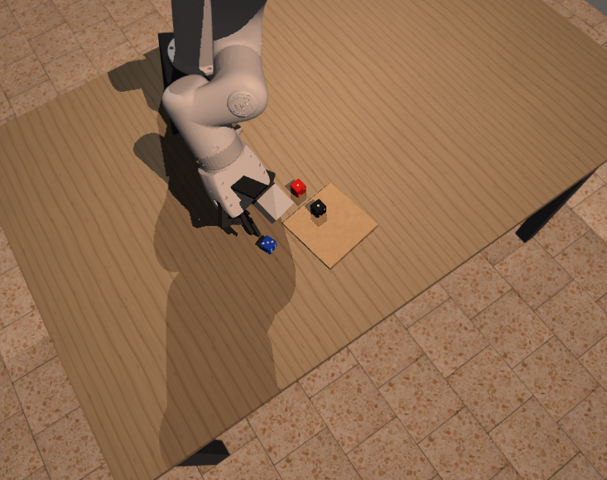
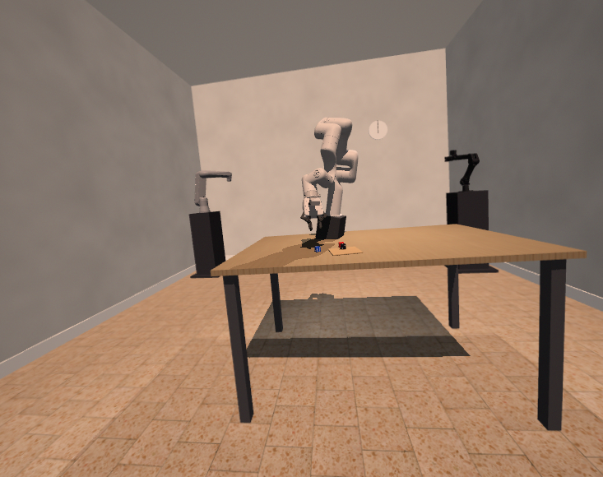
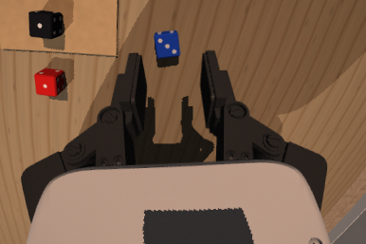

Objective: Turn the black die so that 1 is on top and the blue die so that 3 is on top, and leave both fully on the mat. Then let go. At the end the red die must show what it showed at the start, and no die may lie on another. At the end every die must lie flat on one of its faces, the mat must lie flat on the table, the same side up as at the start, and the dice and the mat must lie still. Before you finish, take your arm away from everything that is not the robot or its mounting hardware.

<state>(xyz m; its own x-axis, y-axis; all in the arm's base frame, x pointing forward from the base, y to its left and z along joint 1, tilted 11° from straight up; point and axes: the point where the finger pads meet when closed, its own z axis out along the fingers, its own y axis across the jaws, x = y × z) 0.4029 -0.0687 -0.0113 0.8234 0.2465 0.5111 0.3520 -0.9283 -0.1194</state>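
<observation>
The blue die is 120 mm below my hand and 10 mm ahead of it. The rest, counted from my hand: tan mat 140 mm to the left, 130 mm below, 30 mm ahead; red die 120 mm to the left, 120 mm below, 80 mm behind; black die 130 mm to the left, 110 mm below, 10 mm behind.
</observation>
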